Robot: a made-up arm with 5 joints.
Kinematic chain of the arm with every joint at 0, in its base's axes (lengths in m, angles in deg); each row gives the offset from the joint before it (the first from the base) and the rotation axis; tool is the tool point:
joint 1: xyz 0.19 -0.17 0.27 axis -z
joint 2: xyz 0 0 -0.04 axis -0.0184 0.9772 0.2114
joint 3: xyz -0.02 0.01 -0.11 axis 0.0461 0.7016 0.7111
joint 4: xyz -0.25 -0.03 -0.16 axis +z
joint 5: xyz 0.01 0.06 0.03 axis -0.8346 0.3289 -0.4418
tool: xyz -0.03 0 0.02
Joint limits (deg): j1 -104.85..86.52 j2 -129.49..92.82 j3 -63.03..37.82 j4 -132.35..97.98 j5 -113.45..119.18
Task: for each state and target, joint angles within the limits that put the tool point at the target. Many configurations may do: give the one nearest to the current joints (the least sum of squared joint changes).
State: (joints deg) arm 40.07 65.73 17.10 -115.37 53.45
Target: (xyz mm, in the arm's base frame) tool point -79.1 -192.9 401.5
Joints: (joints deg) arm 30.08 90.48 -7.29 -132.35 70.43
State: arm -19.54 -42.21 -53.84 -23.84 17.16
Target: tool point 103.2 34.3 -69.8
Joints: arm -69.62 -38.09 -54.90 -18.13 21.41
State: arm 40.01 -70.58 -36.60 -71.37 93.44
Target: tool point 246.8 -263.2 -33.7
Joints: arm 51.57 -65.66 10.39 -83.24 82.98
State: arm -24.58 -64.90 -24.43 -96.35 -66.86
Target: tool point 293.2 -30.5 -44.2
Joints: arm -48.18 -75.93 -2.72 -98.21 -36.67
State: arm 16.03 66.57 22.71 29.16 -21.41
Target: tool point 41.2 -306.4 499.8
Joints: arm 18.86 85.64 34.87 15.78 -15.23
